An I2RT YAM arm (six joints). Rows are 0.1 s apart.
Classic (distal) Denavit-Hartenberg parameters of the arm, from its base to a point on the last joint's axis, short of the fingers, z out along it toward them. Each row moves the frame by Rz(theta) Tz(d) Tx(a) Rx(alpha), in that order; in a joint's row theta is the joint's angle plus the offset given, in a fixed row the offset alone. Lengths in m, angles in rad.
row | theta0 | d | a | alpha
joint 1 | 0.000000 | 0.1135 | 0.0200 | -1.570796
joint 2 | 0.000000 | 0.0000 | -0.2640 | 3.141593
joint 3 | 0.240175 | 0.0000 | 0.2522 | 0.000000
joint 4 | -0.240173 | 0.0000 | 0.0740 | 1.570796
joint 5 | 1.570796 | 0.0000 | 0.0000 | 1.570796
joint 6 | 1.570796 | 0.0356 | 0.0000 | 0.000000
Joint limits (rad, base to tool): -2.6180..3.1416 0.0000..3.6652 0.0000..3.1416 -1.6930..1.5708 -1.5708..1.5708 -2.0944..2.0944
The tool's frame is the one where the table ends.
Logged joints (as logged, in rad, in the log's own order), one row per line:
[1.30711 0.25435 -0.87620 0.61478 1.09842 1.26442]
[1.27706 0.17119 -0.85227 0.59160 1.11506 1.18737]
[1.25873 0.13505 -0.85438 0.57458 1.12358 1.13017]
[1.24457 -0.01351 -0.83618 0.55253 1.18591 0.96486]
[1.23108 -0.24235 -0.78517 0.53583 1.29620 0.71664]
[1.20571 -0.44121 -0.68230 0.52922 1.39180 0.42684]
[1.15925 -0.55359 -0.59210 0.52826 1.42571 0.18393]
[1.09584 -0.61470 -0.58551 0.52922 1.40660 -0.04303]
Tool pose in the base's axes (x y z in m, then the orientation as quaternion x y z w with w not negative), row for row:
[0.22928 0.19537 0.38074 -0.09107 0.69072 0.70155 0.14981]
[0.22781 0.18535 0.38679 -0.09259 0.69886 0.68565 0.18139]
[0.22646 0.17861 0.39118 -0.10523 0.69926 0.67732 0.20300]
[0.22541 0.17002 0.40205 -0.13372 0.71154 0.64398 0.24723]
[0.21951 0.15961 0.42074 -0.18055 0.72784 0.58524 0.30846]
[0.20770 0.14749 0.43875 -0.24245 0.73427 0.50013 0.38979]
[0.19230 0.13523 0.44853 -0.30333 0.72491 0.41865 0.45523]
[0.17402 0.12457 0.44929 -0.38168 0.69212 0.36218 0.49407]
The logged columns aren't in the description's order. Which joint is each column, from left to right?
Columns, left to right: joint 2, joint 4, joint 5, joint 1, joint 3, joint 6.
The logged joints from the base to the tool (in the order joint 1, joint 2, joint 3, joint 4, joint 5, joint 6), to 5 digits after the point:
[0.61478 1.30711 1.09842 0.25435 -0.87620 1.26442]
[0.59160 1.27706 1.11506 0.17119 -0.85227 1.18737]
[0.57458 1.25873 1.12358 0.13505 -0.85438 1.13017]
[0.55253 1.24457 1.18591 -0.01351 -0.83618 0.96486]
[0.53583 1.23108 1.29620 -0.24235 -0.78517 0.71664]
[0.52922 1.20571 1.39180 -0.44121 -0.68230 0.42684]
[0.52826 1.15925 1.42571 -0.55359 -0.59210 0.18393]
[0.52922 1.09584 1.40660 -0.61470 -0.58551 -0.04303]

